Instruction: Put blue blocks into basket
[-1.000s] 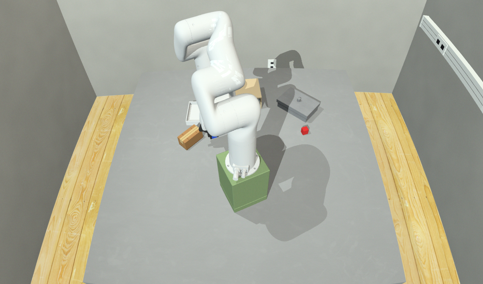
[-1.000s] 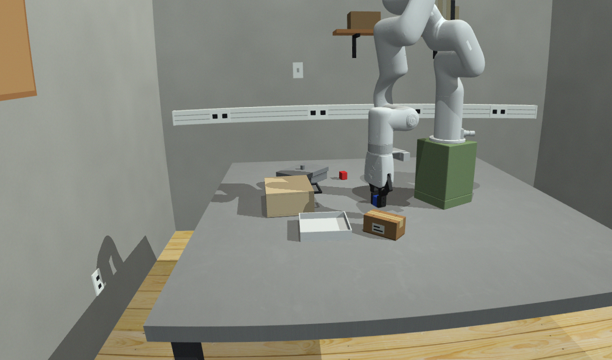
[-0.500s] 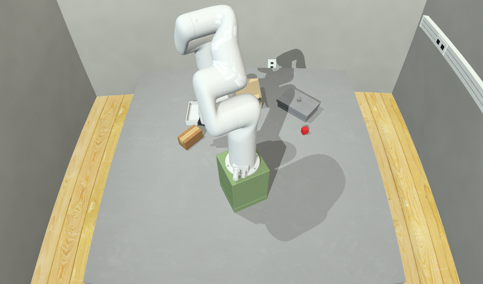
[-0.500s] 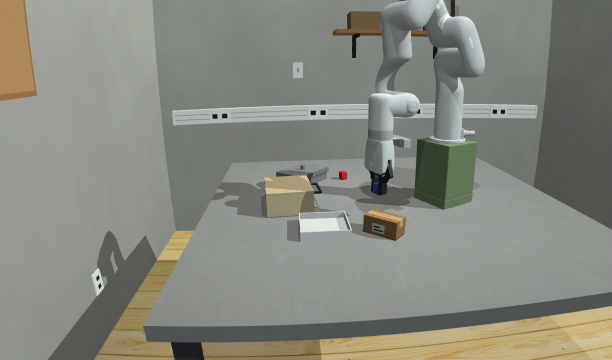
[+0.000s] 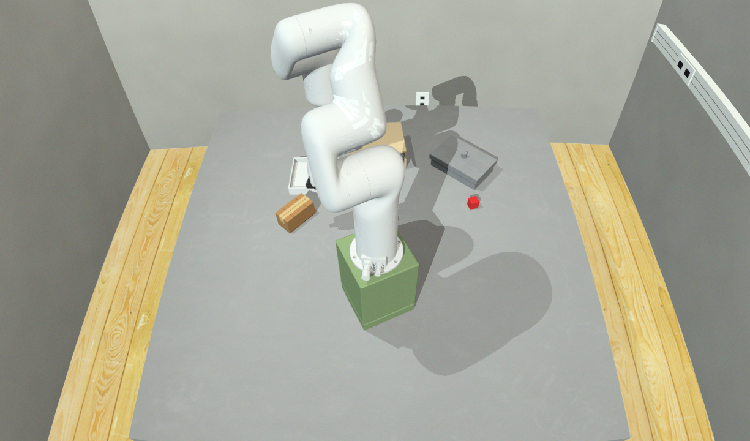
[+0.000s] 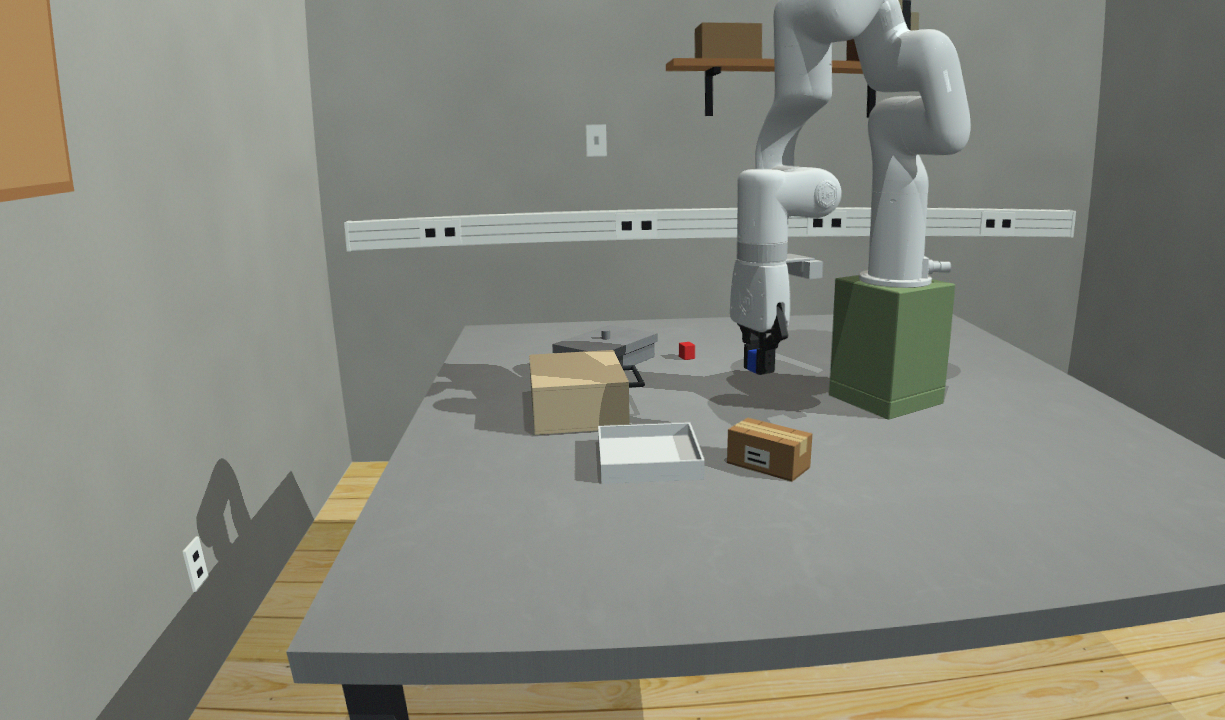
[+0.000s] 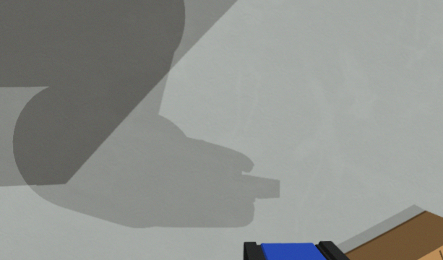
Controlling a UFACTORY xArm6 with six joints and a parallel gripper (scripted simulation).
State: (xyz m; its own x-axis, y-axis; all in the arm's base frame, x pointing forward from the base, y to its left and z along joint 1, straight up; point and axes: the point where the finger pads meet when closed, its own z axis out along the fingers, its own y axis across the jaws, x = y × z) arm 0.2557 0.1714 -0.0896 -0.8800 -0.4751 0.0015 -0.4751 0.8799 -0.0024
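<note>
The white basket is 170 mm ahead of my hand, 120 mm below it and 100 mm to the left of it. The rest, counted from my hand: light wooden cabinet (290 mm ahead, 100 mm to the right, 90 mm below); then brown cardboard box (120 mm to the left, 90 mm below, 10 mm behind); then red block (430 mm to the right, 110 mm below, 110 mm ahead).
</note>
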